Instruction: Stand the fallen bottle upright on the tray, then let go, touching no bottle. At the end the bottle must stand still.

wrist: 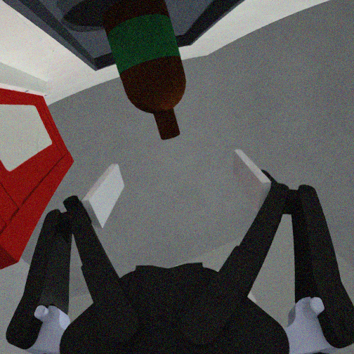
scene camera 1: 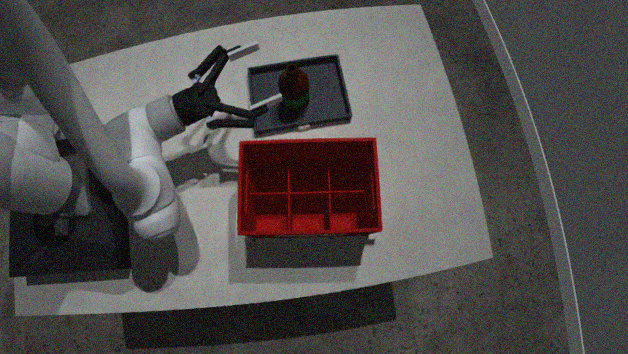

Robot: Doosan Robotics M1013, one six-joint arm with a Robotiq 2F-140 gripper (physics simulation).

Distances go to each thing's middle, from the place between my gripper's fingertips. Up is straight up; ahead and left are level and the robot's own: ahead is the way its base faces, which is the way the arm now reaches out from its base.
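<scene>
Brown bottle point(scene camera 1: 293, 83): 50 mm ahead of my hand, 10 mm to the left of it, 100 mm below it.
</scene>
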